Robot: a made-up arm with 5 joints.
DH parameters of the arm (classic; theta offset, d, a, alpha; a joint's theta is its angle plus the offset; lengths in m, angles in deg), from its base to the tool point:
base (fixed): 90 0.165 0 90
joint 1: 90 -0.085 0.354 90
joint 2: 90 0.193 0.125 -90
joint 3: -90 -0.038 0.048 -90
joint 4: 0 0.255 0.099 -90
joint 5: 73.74 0 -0.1 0
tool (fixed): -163.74 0.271 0 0
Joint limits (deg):
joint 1: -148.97..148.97
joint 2: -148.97..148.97
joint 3: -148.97..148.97
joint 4: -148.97..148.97
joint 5: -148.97..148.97
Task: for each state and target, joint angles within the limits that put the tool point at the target. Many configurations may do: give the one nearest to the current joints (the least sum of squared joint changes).
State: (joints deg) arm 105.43 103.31 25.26 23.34 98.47
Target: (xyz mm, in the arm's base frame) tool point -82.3 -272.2 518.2
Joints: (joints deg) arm 148.20 126.12 6.31 -1.63 103.61
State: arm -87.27 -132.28 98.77 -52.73 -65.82
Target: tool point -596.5 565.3 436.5
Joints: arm -53.59 -138.33 52.94 -62.05 -32.75
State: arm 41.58 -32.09 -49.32 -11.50 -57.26
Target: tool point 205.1 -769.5 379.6
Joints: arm 96.50 -14.42 -25.97 13.37 -62.96
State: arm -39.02 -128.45 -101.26 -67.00 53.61
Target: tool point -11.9 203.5 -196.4
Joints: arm -65.92 -116.44 -106.69 -53.25 51.04
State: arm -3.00 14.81 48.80 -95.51 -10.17
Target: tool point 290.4 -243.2 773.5
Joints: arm 11.07 -27.45 85.93 -71.17 -17.36
